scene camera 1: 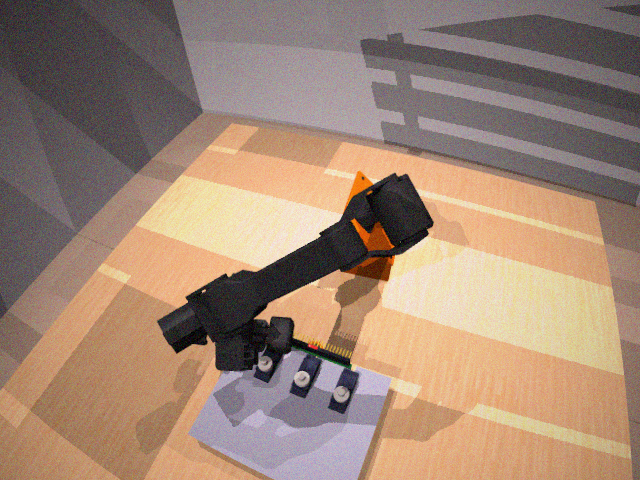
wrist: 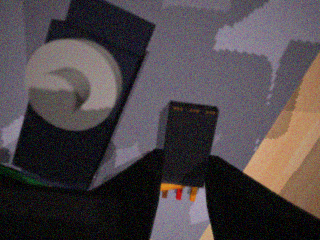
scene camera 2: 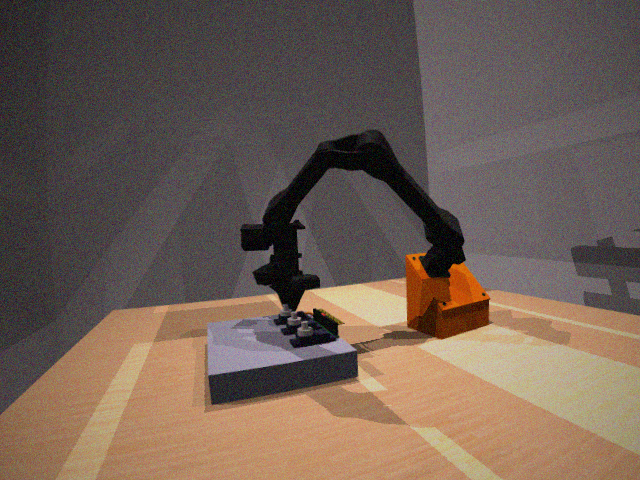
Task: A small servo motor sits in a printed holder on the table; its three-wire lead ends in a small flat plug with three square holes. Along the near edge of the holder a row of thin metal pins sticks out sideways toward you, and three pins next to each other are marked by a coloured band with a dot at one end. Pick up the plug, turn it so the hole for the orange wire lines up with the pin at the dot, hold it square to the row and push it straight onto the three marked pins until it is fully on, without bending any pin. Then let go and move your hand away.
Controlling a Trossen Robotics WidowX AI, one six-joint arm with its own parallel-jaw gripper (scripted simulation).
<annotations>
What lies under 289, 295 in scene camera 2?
My gripper.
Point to a grey holder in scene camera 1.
255, 423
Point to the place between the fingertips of my gripper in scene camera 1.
249, 349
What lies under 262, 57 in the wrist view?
A grey holder.
</annotations>
